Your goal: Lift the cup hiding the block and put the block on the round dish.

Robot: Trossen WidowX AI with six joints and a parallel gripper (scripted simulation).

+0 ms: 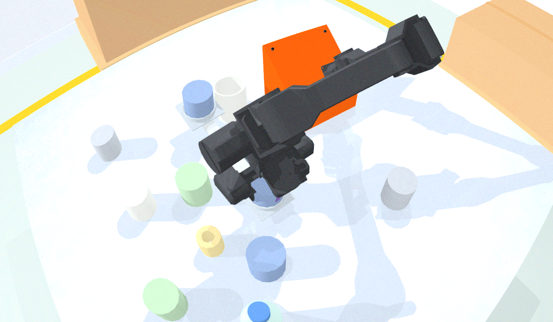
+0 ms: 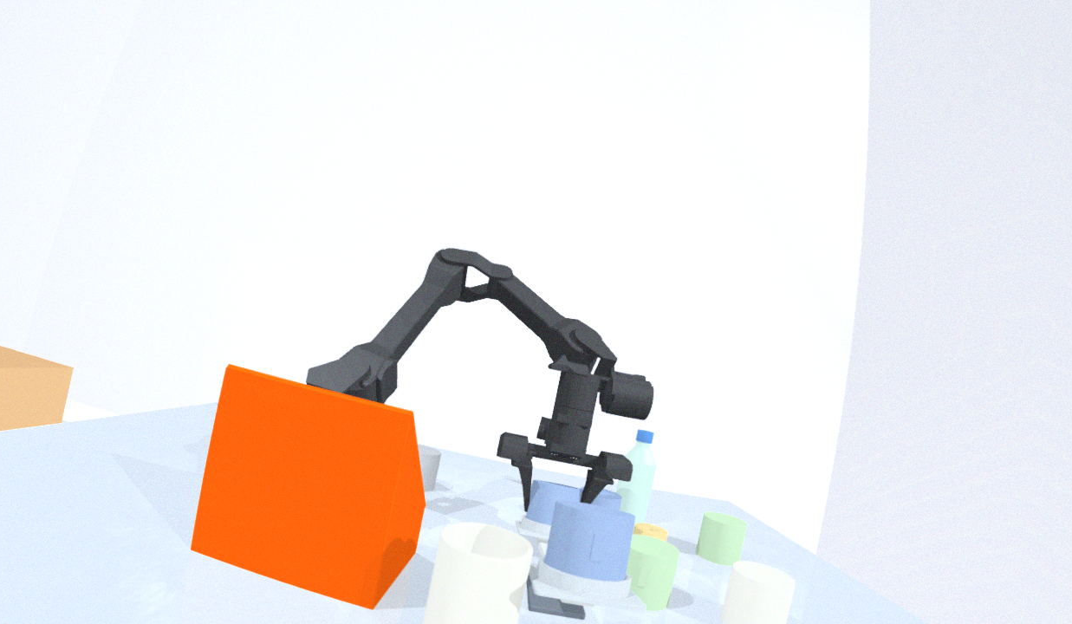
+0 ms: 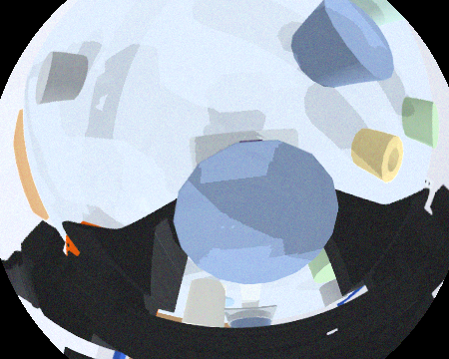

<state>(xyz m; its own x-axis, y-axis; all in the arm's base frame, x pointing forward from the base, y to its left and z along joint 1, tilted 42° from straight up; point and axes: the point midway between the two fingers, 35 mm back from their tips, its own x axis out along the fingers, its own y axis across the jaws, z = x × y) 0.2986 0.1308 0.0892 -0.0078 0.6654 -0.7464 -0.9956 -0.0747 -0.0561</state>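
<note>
Now: gripper tip 1 cm above the pale teal block. From my gripper tip the other things lie so: yellow ring: 15 cm ahead, 3 cm to the left, 2 cm below; white round vessel: 6 cm behind, 27 cm to the right; balance: 1 cm ahead, 14 cm to the right, 1 cm below.
</note>
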